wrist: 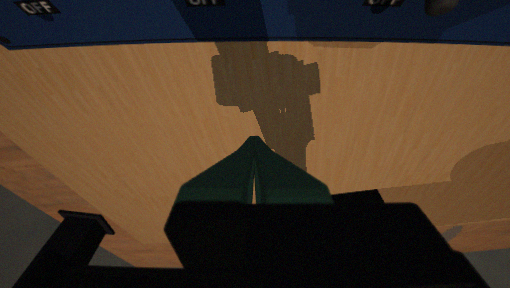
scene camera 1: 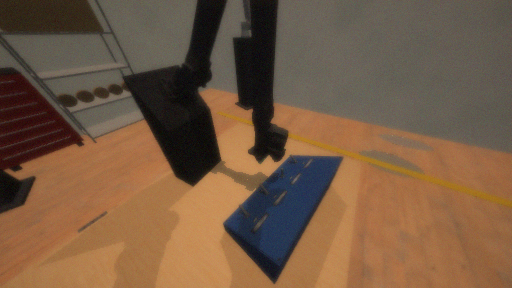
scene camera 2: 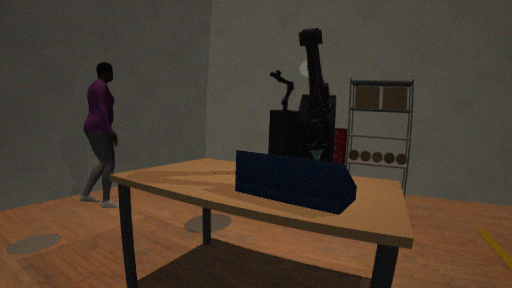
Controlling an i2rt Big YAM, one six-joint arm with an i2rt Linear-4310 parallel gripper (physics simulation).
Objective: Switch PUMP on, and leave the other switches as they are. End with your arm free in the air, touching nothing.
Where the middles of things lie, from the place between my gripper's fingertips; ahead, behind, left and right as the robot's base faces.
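Blue switch panel (scene camera 1: 276,220): 5 cm below my hand, 19 cm ahead of it.
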